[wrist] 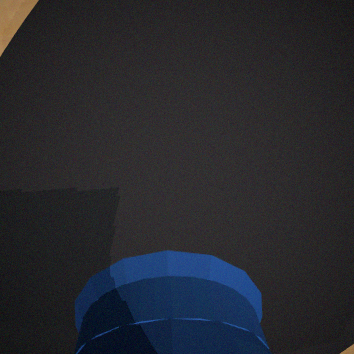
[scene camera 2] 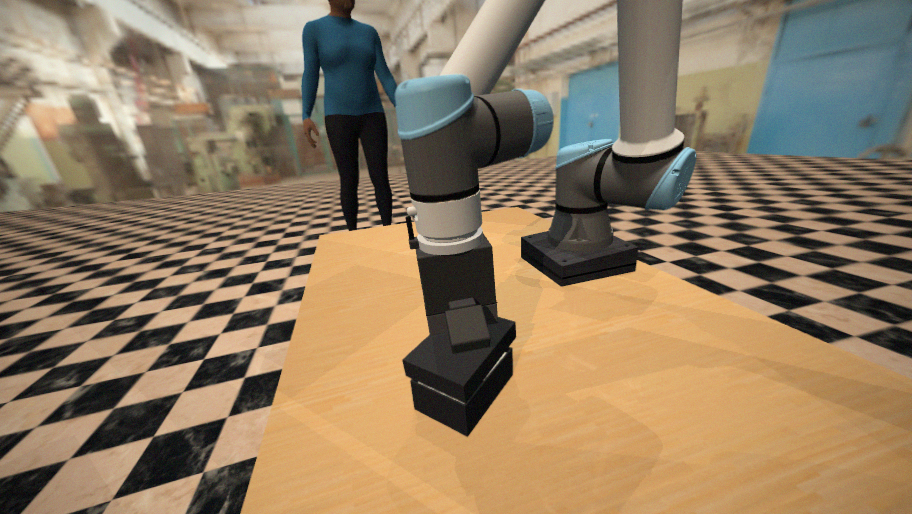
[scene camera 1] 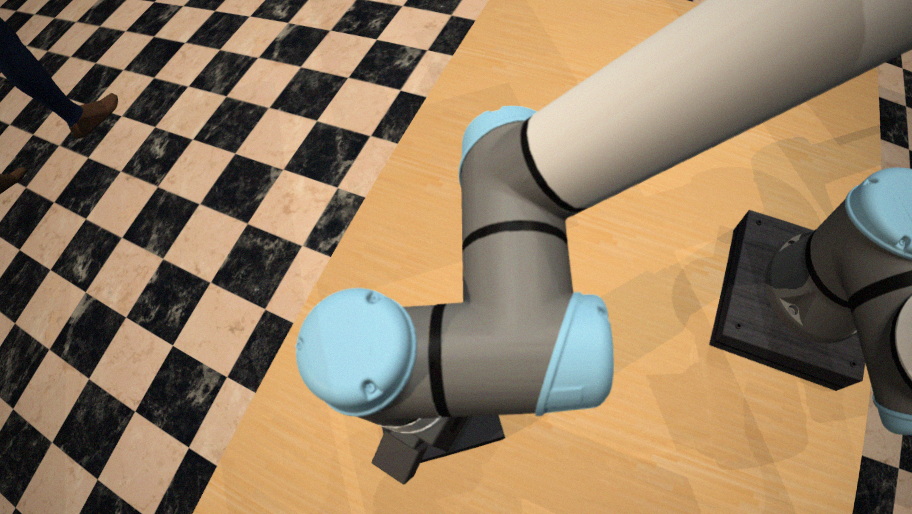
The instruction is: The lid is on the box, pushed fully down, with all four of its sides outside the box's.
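I can see a black lid (scene camera 2: 432, 363), which appears again in the wrist view (wrist: 216, 134) and in scene camera 1 (scene camera 1: 482, 430). There is a black box (scene camera 2: 461, 417) as well, though the wrist view does not show it, since it is hidden there by the black lid. And here is my own suction cup (wrist: 168, 294).
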